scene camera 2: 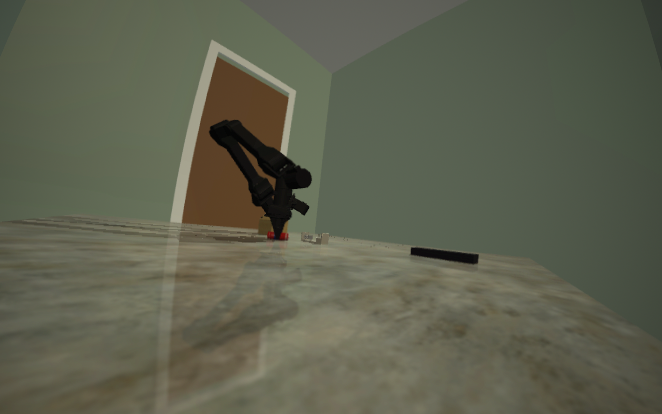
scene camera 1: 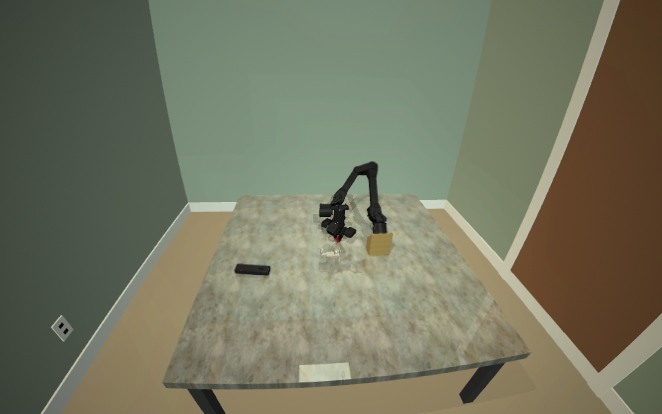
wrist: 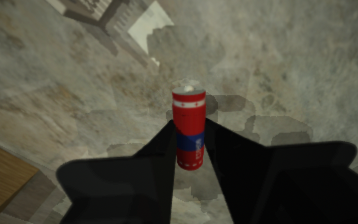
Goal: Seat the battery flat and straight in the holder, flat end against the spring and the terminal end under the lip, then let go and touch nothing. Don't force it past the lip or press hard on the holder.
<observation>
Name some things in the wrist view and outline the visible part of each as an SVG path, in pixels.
My gripper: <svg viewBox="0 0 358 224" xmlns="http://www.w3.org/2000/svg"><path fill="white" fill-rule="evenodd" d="M173 120L170 120L151 141L133 156L74 159L59 166L56 170L57 180L72 203L59 224L170 224L177 152L176 125ZM205 117L204 144L234 224L358 224L358 174L349 168L358 153L358 149L354 144L345 141L324 141L266 147Z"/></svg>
A battery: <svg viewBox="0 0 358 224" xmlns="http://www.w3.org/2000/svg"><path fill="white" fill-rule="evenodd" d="M186 85L172 90L173 122L176 125L177 164L184 170L193 171L200 168L203 164L206 89Z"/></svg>
</observation>
